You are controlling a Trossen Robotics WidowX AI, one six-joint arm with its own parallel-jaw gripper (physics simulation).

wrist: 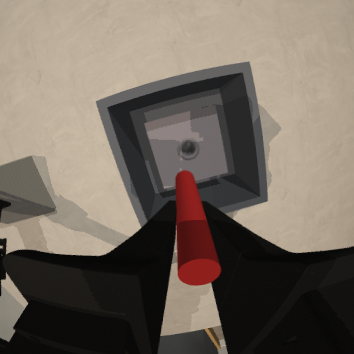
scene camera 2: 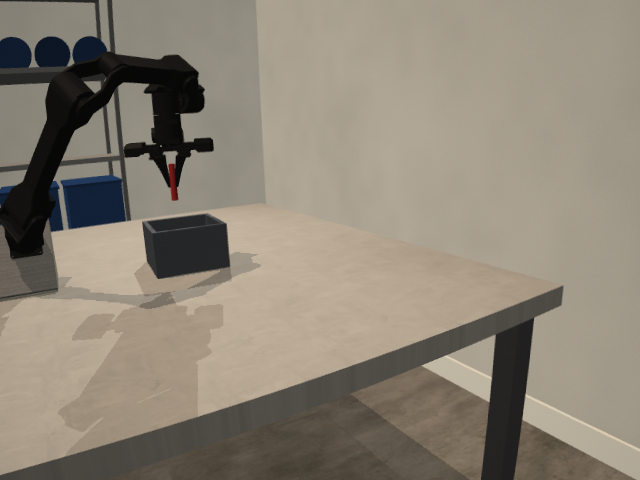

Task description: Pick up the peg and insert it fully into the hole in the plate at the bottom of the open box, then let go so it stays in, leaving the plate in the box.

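Pixels of known places: gripper, between the fingertips: (wrist: 186, 207) (scene camera 2: 173, 187); arm's base, origin of its link: (scene camera 2: 25, 243).
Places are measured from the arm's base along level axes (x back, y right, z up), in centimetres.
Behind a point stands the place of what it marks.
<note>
My gripper (scene camera 2: 173, 184) {x -32.0, y 3.8, z 8.6 cm} (wrist: 186, 207) {x -32.0, y 3.8, z 8.6 cm} is shut on the red peg (scene camera 2: 173, 181) {x -32.1, y 4.0, z 9.9 cm} (wrist: 192, 230) {x -32.2, y 2.7, z 12.4 cm} and holds it nearly upright, slightly tilted, above the open box. The dark grey open box (scene camera 2: 191, 252) {x -33.0, y 10.7, z -4.8 cm} (wrist: 256, 130) {x -40.9, y 2.0, z 0.4 cm} stands on the table. In the wrist view the pale plate (wrist: 165, 155) {x -30.5, y 2.8, z -3.6 cm} lies at the bottom of the box, with a round hole (wrist: 188, 148) near its middle. The peg's lower end shows just below the hole in that view. The plate is hidden by the box walls in the scene view.
The table (scene camera 2: 336, 289) {x -52.9, y 36.9, z -9.4 cm} (wrist: 305, 45) {x -58.9, y -9.0, z -9.4 cm} carries the box. A grey block (scene camera 2: 43, 271) {x -2.9, y 4.9, z -5.3 cm} (wrist: 25, 185) {x -5.2, y 0.6, z -5.1 cm} stands under the arm's base, left of the box. A shelf rack (scene camera 2: 119, 129) with blue containers stands behind. The arm's shadow falls across the table.
</note>
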